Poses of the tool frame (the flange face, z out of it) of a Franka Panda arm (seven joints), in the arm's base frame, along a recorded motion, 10 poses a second.
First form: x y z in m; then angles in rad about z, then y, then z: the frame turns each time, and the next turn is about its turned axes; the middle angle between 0 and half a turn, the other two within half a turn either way.
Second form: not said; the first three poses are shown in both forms.
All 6 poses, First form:
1: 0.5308 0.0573 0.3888 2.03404 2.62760 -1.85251
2: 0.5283 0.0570 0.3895 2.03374 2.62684 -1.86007
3: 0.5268 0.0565 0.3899 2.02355 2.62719 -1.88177
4: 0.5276 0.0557 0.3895 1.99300 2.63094 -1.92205
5: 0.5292 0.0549 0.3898 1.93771 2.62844 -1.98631
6: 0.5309 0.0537 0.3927 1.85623 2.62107 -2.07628
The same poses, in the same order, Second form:
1: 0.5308 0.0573 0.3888; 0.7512 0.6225 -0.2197; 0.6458 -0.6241 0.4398; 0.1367 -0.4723 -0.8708
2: 0.5283 0.0570 0.3895; 0.7467 0.6278 -0.2199; 0.6502 -0.6190 0.4405; 0.1404 -0.4719 -0.8704
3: 0.5268 0.0565 0.3899; 0.7396 0.6377 -0.2152; 0.6560 -0.6115 0.4424; 0.1505 -0.4684 -0.8706
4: 0.5276 0.0557 0.3895; 0.7335 0.6495 -0.2003; 0.6586 -0.6062 0.4458; 0.1682 -0.4589 -0.8724
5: 0.5292 0.0549 0.3898; 0.7279 0.6627 -0.1761; 0.6565 -0.5992 0.4582; 0.1982 -0.4492 -0.8712
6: 0.5309 0.0537 0.3927; 0.7213 0.6784 -0.1400; 0.6495 -0.5920 0.4772; 0.2408 -0.4351 -0.8676
